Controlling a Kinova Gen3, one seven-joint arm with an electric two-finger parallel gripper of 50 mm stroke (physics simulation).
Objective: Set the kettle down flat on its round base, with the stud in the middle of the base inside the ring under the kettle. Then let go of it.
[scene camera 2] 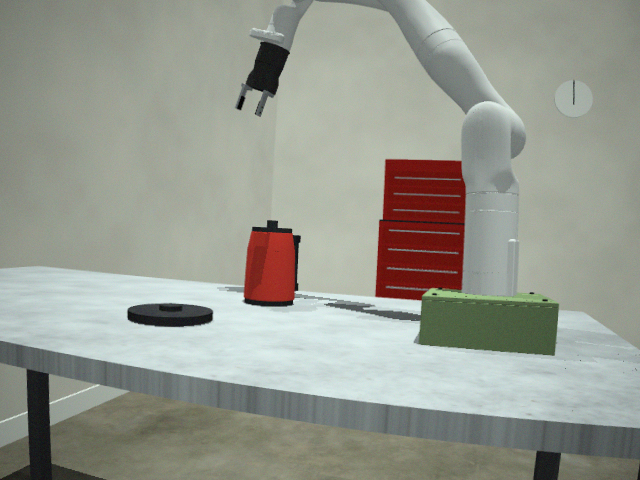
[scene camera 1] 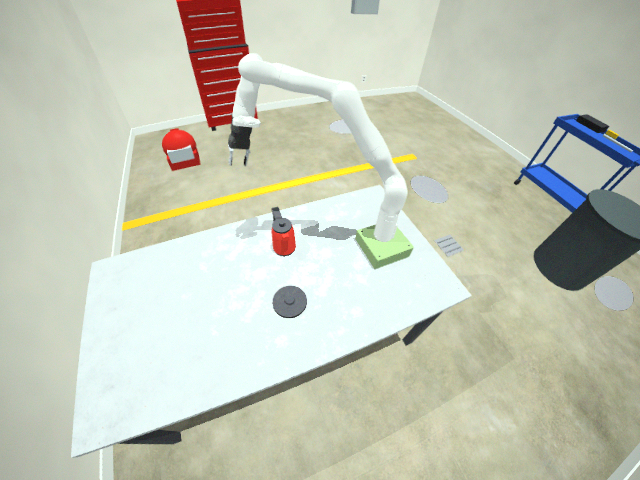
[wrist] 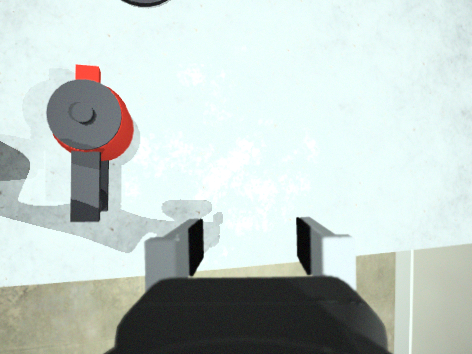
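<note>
A red kettle [scene camera 1: 283, 243] [scene camera 2: 269, 268] [wrist: 126, 132] with a black lid stands upright on the table. Its dark handle [scene camera 1: 276, 213] [scene camera 2: 297, 262] [wrist: 85, 187] points to the table's far edge in the first scene view. A dark round base [scene camera 1: 290, 307] [scene camera 2: 139, 314] [wrist: 146, 2] with a raised stud in its middle lies flat on the table, apart from the kettle; a sliver of it shows in the wrist view. The ring under the kettle is hidden. My gripper [scene camera 1: 238, 164] [scene camera 2: 248, 112] [wrist: 249, 237] is open and empty, high above the table, off to the handle side of the kettle.
The white table [scene camera 1: 170, 351] [scene camera 2: 310, 361] [wrist: 350, 125] carries the arm's green mounting block [scene camera 1: 385, 250] [scene camera 2: 488, 324] at its right. A red tool cabinet [scene camera 1: 219, 67] [scene camera 2: 421, 248], a blue cart [scene camera 1: 555, 188] and a dark bin [scene camera 1: 578, 248] stand on the floor.
</note>
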